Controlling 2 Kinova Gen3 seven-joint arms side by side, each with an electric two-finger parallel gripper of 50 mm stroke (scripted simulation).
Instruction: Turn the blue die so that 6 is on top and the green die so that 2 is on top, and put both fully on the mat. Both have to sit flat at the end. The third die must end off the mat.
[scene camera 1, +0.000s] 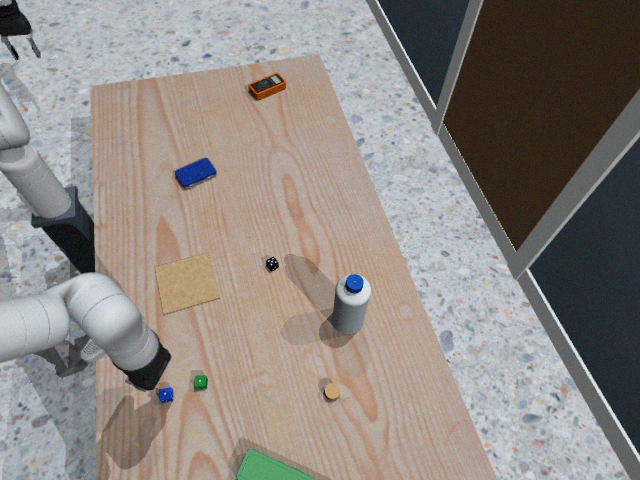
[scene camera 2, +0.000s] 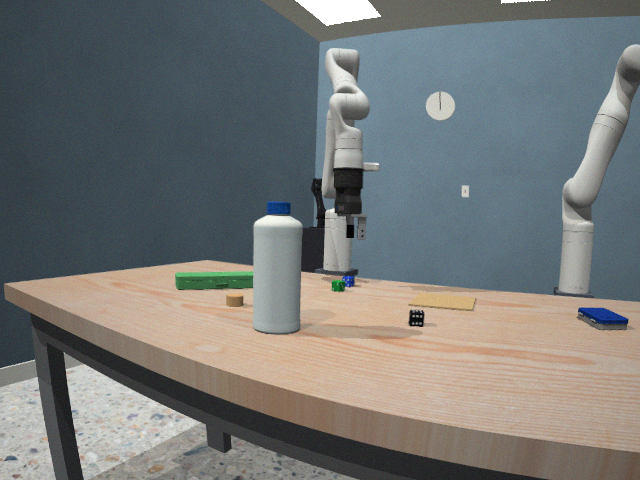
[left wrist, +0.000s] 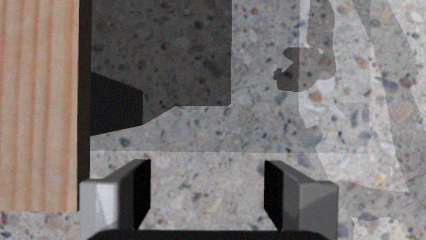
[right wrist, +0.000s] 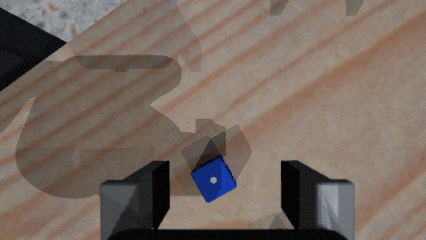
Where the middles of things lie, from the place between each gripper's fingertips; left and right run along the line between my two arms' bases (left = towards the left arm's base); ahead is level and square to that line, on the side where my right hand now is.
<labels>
I see my right gripper (scene camera 2: 355, 238) 260 mm to the right of the tan mat (scene camera 1: 188, 282), 140 mm above it and 70 mm short of it. The rest, counted from my right hand: blue box (scene camera 1: 193, 174): 620 mm to the left, 130 mm below, 120 mm ahead; then green case (scene camera 2: 184, 280): 250 mm to the right, 240 mm ahead, 130 mm below; then white bottle (scene camera 2: 277, 255): 450 mm ahead, 80 mm to the left, 50 mm below.
Now: left hand 410 mm short of the blue box, 400 mm to the left of it and 170 mm above it. Round my left hand: green case 1270 mm to the right, 530 mm ahead, 160 mm below; then white bottle 940 mm to the right, 730 mm ahead, 80 mm below; then tan mat 750 mm to the right, 350 mm ahead, 180 mm below.
</labels>
